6 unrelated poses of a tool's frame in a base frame.
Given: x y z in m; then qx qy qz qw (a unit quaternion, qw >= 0).
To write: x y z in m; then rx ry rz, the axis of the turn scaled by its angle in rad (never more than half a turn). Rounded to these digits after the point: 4 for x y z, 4 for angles.
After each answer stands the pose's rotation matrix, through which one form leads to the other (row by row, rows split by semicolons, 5 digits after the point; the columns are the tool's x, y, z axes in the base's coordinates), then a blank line. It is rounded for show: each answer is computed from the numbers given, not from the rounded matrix.
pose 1, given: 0.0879 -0.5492 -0.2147 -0.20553 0.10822 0.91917 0.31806
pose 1, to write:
0.0879 -0.5492 -0.2147 -0.5407 0.2847 2.4182
-0.71319 -0.62919 -0.30900; 0.54022 -0.77425 0.32969; -0.44668 0.06820 0.89209

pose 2, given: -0.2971 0.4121 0.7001 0.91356 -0.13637 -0.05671 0.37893
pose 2, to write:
-0.2971 0.4121 0.7001 2.3340 -0.3484 -0.1449
0.95637 -0.20619 -0.20697; -0.29214 -0.67563 -0.67689; -0.00027 0.70782 -0.70639

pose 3, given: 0.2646 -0.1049 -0.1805 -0.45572 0.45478 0.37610 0.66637
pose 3, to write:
0.2646 -0.1049 -0.1805 -1.0286 1.0265 0.8489
0.30345 -0.91574 0.26331; 0.08674 0.30174 0.94944; -0.94889 -0.26527 0.17099

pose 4, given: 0.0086 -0.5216 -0.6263 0.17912 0.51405 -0.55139 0.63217
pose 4, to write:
0.0086 -0.5216 -0.6263 0.4098 1.1762 -1.2616
-0.13656 0.88130 0.45240; -0.51299 0.32777 -0.79335; -0.84746 -0.34042 0.40734

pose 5, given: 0.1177 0.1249 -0.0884 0.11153 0.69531 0.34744 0.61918
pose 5, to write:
0.1177 0.1249 -0.0884 0.2565 1.5993 0.7992
-0.20835 -0.27516 0.93855; 0.58536 0.73369 0.34505; -0.78355 0.62128 0.00820

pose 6, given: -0.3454 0.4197 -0.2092 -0.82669 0.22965 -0.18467 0.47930
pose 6, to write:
-0.3454 0.4197 -0.2092 -2.0175 0.5605 -0.4507
0.82631 -0.20268 0.52548; -0.55673 -0.43506 0.70766; 0.08519 -0.87730 -0.47233

